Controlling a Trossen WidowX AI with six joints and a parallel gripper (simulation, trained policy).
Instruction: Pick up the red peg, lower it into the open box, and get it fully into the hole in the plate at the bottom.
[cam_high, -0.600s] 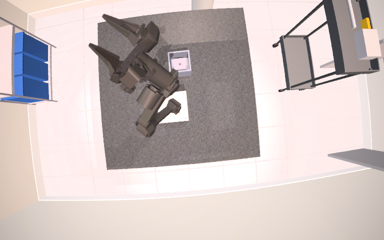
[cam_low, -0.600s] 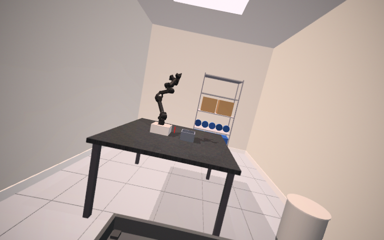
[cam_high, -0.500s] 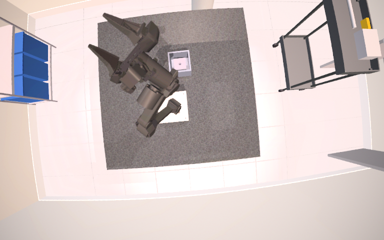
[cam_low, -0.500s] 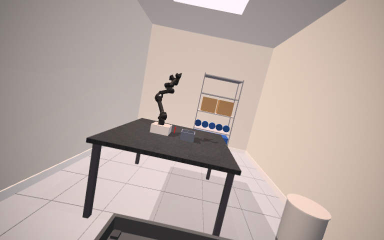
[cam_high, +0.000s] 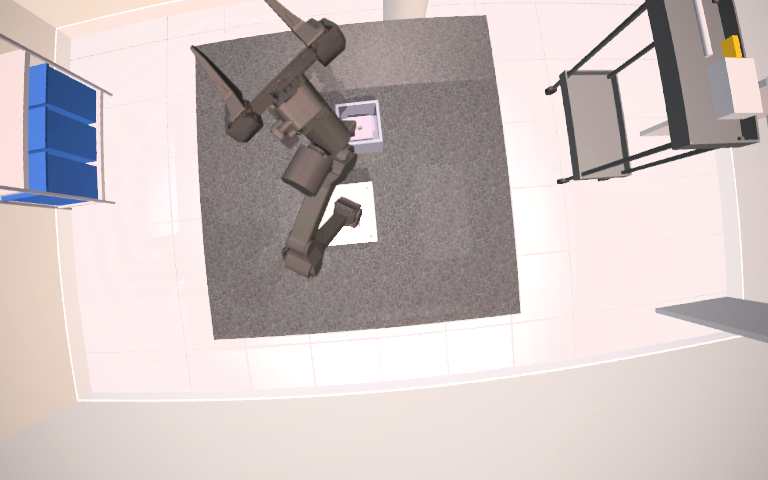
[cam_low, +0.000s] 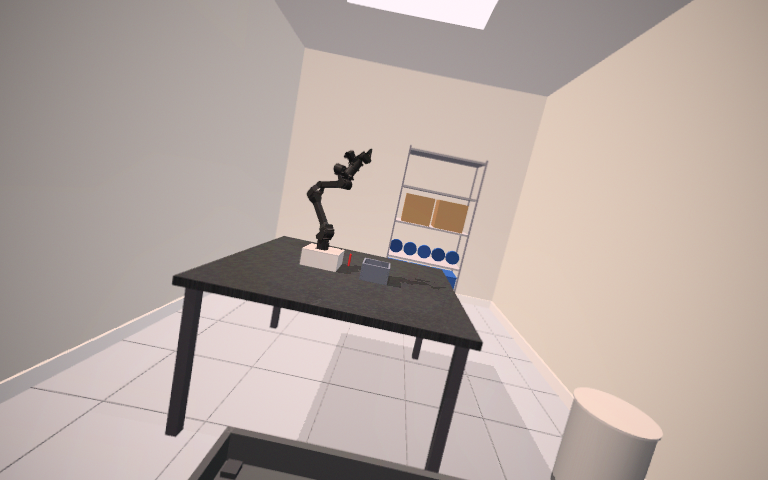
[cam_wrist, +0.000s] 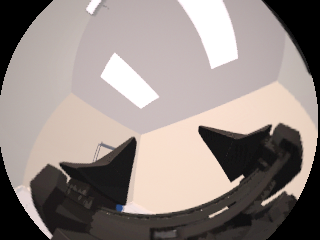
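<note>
The red peg lies 80 mm to the left of my gripper tip and 690 mm below it. From my gripper tip the other things lie so: grey box: 200 mm ahead, 70 mm to the right, 700 mm below; then pale plate: 200 mm ahead, 70 mm to the right, 680 mm below.
</note>
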